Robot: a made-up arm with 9 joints.
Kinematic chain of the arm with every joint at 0, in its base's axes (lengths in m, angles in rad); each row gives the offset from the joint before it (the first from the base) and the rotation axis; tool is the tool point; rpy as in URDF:
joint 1: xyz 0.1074 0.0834 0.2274 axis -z
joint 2: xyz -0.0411 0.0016 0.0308 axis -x
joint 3: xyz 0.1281 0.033 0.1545 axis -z
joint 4: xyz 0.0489 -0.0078 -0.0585 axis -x
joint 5: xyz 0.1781 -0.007 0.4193 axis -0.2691 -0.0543 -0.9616
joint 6: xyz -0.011 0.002 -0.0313 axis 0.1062 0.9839 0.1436
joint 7: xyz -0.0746 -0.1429 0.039 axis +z
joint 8: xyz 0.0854 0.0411 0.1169 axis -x
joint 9: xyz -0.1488 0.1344 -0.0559 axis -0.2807 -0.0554 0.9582
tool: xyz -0.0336 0 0.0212 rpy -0.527 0.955 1.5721
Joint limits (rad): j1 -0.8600..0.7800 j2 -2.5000..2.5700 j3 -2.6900..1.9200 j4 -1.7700..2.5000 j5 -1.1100..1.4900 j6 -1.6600..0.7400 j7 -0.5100..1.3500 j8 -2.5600..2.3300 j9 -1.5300..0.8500
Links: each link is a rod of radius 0.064 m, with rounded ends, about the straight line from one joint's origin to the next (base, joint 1, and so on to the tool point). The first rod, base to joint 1, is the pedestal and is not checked.
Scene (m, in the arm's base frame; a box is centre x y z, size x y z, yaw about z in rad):
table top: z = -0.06
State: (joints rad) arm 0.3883 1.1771 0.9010 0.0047 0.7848 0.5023 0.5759 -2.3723 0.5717
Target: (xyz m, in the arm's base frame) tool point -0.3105 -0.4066 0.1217
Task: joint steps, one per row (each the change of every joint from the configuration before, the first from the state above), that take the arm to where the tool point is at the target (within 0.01 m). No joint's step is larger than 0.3 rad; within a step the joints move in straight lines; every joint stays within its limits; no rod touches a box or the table.
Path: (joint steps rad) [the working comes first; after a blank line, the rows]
Joints at the target: 0.3255 -0.1237 0.7353 -1.4462 0.4896 0.7400 0.7422 -2.5167 0.5179
Straight joint move there: clear.

1: -0.0126 -0.2602 -0.0331 -0.2902 -0.0590 0.0475 0.0333 -0.0289 -0.0108
2: -0.0125 -0.2601 -0.0332 -0.2901 -0.0591 0.0476 0.0332 -0.0289 -0.0107
3: -0.0126 -0.2602 -0.0331 -0.2902 -0.0590 0.0475 0.0333 -0.0288 -0.0108
4: -0.0126 -0.2601 -0.0332 -0.2902 -0.0591 0.0476 0.0332 -0.0289 -0.0107
5: -0.0125 -0.2602 -0.0331 -0.2902 -0.0590 0.0475 0.0333 -0.0289 -0.0108

